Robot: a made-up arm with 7 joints.
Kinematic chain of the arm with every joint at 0, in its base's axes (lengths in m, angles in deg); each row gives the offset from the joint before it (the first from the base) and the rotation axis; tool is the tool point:
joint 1: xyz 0 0.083 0 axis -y
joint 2: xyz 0 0.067 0 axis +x
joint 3: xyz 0 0 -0.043 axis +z
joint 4: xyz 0 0 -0.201 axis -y
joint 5: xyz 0 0 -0.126 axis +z
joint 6: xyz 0 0 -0.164 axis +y
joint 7: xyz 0 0 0 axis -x
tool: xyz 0 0 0
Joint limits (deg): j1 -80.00..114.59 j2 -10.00..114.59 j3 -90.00..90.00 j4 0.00..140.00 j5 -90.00..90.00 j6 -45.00..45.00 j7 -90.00..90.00
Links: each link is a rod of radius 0.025 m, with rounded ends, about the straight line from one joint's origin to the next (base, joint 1, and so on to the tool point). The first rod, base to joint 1, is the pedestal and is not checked.
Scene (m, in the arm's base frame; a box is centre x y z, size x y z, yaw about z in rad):
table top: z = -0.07
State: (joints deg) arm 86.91 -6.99 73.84 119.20 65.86 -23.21 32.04
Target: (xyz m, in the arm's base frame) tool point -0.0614 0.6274 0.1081
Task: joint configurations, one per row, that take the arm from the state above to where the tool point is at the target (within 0.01 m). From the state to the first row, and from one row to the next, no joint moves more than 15 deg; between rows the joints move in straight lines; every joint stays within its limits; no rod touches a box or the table.
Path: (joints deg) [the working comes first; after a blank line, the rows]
Joints at the target: 95.87 75.06 56.42 45.19 65.86 -23.21 32.04
Straight joint move there: clear.

1: 88.40 6.68 70.94 106.87 65.86 -23.21 32.04
2: 89.90 20.36 68.03 94.53 65.86 -23.21 32.04
3: 91.39 34.03 65.13 82.20 65.86 -23.21 32.04
4: 92.88 47.71 62.22 69.86 65.86 -23.21 32.04
5: 94.38 61.38 59.32 57.53 65.86 -23.21 32.04
6: 95.87 75.06 56.42 45.19 65.86 -23.21 32.04

